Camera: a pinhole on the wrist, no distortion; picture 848 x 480 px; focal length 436.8 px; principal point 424.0 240.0 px. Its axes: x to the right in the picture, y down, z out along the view. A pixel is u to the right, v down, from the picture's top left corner.
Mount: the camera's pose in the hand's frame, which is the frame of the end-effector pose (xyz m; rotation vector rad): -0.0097 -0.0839 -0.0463 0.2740 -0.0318 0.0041
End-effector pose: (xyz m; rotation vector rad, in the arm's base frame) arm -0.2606 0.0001 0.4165 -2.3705 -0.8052 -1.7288
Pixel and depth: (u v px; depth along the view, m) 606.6 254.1 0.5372
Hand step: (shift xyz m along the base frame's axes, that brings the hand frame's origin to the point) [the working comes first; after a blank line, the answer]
In the camera's frame: 0.2246 0.0173 0.5372

0.3569 0.4342 -0.0366
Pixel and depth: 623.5 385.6 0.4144
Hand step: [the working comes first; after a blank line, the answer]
In the camera's frame: 0.1893 0.1381 0.4144

0.3455 0.2621 -0.0024
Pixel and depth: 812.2 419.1 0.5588
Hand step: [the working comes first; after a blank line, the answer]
In the camera's frame: 0.4966 0.2291 0.5588

0.5820 0.3933 0.2222
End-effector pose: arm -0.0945 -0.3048 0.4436 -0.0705 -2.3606 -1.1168
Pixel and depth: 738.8 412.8 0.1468
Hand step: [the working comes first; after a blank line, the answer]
In the camera's frame: 0.1058 0.0581 0.1468

-0.1457 0.0235 -0.0640
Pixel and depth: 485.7 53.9 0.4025
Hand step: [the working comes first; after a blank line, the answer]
In the camera's frame: 0.0569 -0.1715 0.4025

-0.2535 -0.0243 -0.3904
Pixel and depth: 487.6 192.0 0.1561
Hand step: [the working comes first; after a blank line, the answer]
In the camera's frame: 0.0227 -0.0172 0.1561

-0.0879 -0.0220 -0.1490
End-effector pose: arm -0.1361 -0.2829 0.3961 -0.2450 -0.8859 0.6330
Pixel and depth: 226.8 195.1 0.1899
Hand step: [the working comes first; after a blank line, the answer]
In the camera's frame: -0.0857 -0.0195 0.1899

-0.0842 -0.1906 0.0838
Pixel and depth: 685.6 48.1 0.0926
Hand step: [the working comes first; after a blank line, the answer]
In the camera's frame: 0.0555 -0.0407 0.0926

0.0549 -0.0930 0.1152
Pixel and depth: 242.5 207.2 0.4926
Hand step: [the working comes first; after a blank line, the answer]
In the camera's frame: -0.2047 -0.0370 0.4926

-0.3247 -0.3622 0.2210
